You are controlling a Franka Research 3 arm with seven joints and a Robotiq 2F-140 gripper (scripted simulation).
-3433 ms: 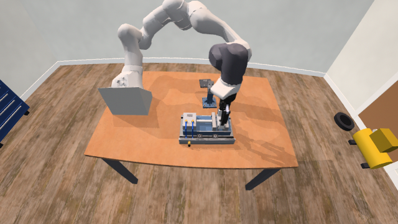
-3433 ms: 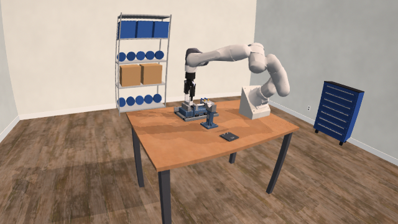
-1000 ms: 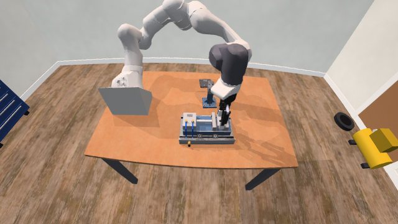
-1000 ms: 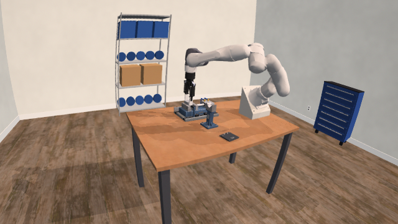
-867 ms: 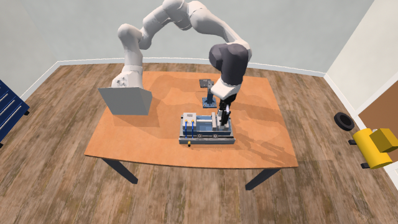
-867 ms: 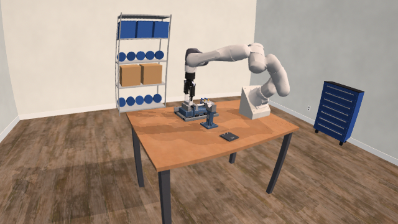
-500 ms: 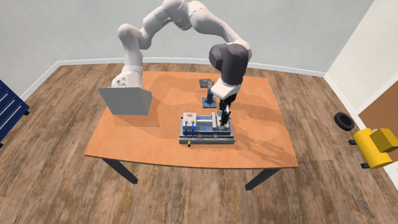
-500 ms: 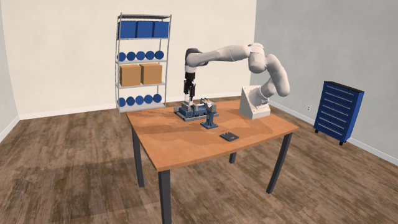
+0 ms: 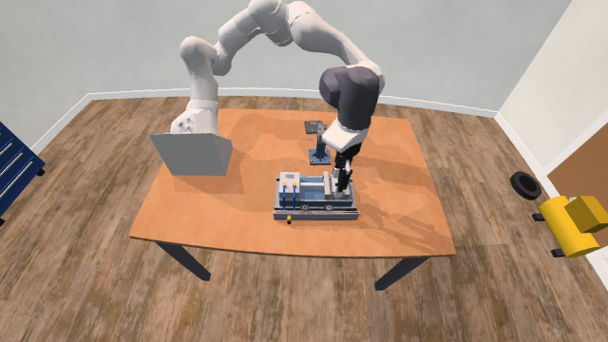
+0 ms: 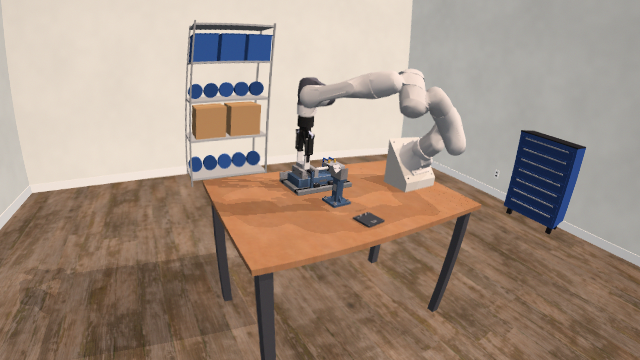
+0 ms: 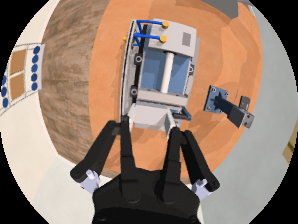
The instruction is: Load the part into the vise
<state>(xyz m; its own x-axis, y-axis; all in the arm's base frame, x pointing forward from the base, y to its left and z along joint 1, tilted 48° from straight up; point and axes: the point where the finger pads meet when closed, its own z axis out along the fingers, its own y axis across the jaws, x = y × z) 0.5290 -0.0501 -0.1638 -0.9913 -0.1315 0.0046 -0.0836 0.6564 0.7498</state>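
Right now the part is 3 cm below my hand. From my hand the other things lie so: fixed jaw: 3 cm ahead, 2 cm to the left, 4 cm below; air cylinder: 16 cm behind, 1 cm to the left, 4 cm below; vise: 7 cm behind, 1 cm to the left, 8 cm below.
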